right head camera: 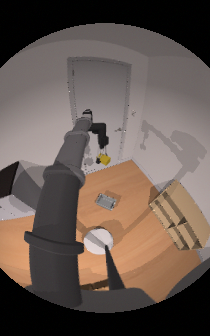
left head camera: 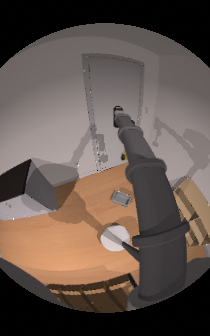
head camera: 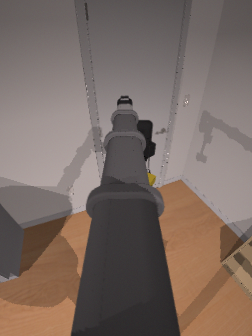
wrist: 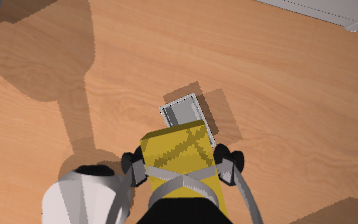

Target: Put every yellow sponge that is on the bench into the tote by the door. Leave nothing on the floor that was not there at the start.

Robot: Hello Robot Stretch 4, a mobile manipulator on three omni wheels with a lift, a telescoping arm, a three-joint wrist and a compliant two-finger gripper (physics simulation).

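My gripper (right head camera: 103, 157) (wrist: 182, 157) is shut on a yellow sponge (head camera: 152, 179) (left head camera: 124, 156) (right head camera: 105, 159) (wrist: 180, 150), one fingertip on each side. It holds the sponge in the air in front of the door (head camera: 135, 60) (left head camera: 117, 85) (right head camera: 100, 85). A small grey tote (left head camera: 119, 203) (right head camera: 104, 206) (wrist: 177, 101) stands on the floor below. In the wrist view the sponge hides the tote's near part. The inside that shows is grey. The arm hides the tote in the head camera view. I cannot make out the bench in these views.
A grey cabinet (head camera: 10, 240) (left head camera: 42, 185) with a dark top stands at the left. A wooden shelf unit (left head camera: 187, 192) (right head camera: 187, 202) stands at the right wall. A white round object (left head camera: 115, 237) (right head camera: 98, 241) (wrist: 82, 200) is near my base.
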